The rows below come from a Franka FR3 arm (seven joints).
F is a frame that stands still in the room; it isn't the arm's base.
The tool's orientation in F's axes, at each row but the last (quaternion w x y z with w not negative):
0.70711, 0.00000, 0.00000, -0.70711
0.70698, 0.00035, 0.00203, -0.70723
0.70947, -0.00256, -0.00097, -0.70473
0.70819, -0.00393, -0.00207, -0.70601
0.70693, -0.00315, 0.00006, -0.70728
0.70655, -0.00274, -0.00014, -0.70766
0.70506, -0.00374, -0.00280, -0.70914
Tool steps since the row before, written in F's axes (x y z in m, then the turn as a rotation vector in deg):
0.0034, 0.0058, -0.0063, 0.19, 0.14, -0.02
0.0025, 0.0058, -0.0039, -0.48, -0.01, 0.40
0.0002, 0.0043, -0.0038, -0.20, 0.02, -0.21
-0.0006, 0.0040, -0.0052, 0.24, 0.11, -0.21
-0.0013, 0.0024, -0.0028, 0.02, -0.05, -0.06
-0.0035, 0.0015, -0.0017, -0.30, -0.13, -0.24
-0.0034, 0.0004, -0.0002, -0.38, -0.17, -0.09
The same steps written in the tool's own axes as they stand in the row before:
-0.0058, 0.0034, -0.0063, -0.14, 0.19, -0.02
-0.0058, 0.0025, -0.0039, 0.01, -0.48, 0.40
-0.0043, 0.0002, -0.0038, -0.02, -0.20, -0.21
-0.0040, -0.0006, -0.0052, -0.11, 0.24, -0.21
-0.0024, -0.0013, -0.0028, 0.05, 0.02, -0.06
-0.0015, -0.0035, -0.0017, 0.13, -0.30, -0.24
-0.0004, -0.0034, -0.0002, 0.17, -0.38, -0.09

